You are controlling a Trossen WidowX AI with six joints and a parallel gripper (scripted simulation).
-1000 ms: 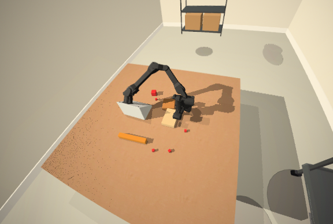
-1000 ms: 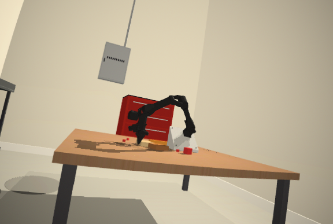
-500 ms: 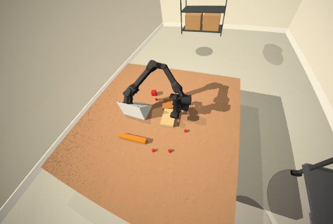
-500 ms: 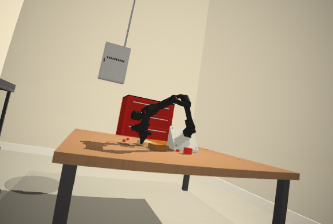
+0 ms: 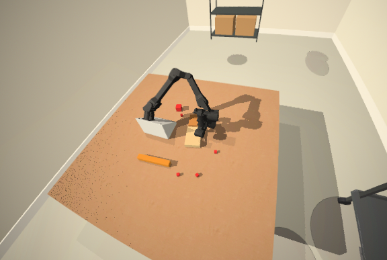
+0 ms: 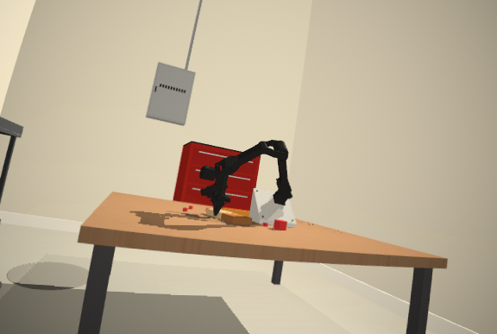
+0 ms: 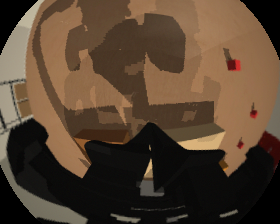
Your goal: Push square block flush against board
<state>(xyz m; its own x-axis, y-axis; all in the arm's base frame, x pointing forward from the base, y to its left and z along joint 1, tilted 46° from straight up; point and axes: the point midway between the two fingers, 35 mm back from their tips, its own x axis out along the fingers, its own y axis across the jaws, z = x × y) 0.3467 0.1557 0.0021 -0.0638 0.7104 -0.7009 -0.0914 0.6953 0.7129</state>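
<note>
The pale wooden board lies 50 mm behind my gripper tip, 70 mm to the right of it and 10 mm above it. Also, from my gripper tip: square block (80 mm behind, 60 mm to the left, 10 mm above); larger red cube (270 mm behind, 140 mm to the left, 10 mm above); orange bar (210 mm behind, 320 mm to the right, 10 mm above).
</note>
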